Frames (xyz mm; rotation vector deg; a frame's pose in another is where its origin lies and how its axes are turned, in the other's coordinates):
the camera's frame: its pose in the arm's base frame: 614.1 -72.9 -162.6 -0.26 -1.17 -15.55
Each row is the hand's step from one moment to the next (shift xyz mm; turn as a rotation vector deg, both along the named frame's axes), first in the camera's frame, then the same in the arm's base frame.
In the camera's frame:
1: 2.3 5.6 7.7 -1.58 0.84 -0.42
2: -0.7 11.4 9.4 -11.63 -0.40 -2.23
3: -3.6 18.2 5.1 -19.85 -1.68 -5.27
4: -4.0 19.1 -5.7 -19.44 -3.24 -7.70
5: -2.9 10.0 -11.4 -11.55 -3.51 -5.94
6: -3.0 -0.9 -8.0 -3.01 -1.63 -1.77
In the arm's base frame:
1: 3.6 4.8 7.7 -1.29 1.23 -0.45
2: 2.2 11.2 9.4 -11.27 2.72 -2.47
3: 1.3 18.5 5.0 -19.47 3.66 -5.68
4: 1.4 19.4 -5.8 -19.44 2.03 -8.10
5: 0.1 10.3 -11.5 -11.95 -0.33 -6.17
6: -3.0 -0.1 -8.1 -3.30 -0.78 -1.83

